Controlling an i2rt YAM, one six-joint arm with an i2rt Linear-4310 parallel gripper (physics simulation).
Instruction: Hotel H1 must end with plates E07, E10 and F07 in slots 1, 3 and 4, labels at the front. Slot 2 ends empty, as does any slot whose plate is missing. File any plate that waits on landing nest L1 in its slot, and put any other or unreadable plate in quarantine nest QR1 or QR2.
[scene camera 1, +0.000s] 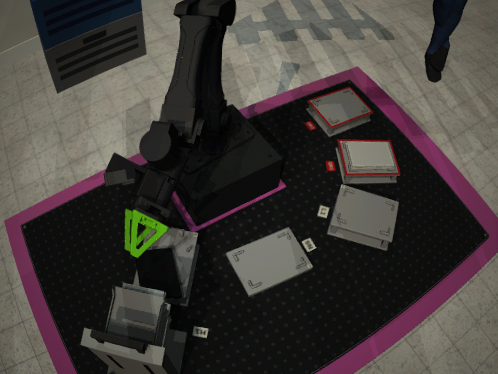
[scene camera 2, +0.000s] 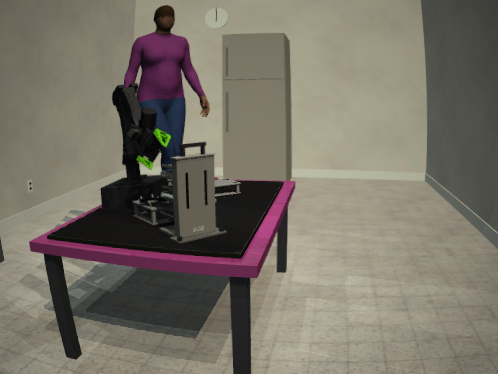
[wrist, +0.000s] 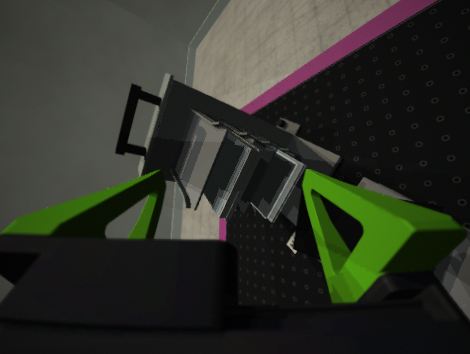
My gripper shows in scene camera 1, in scene camera 2 (157, 157) and in the wrist view. The same spot on my gripper: (wrist: 67, 272) is (scene camera 1: 134, 203).
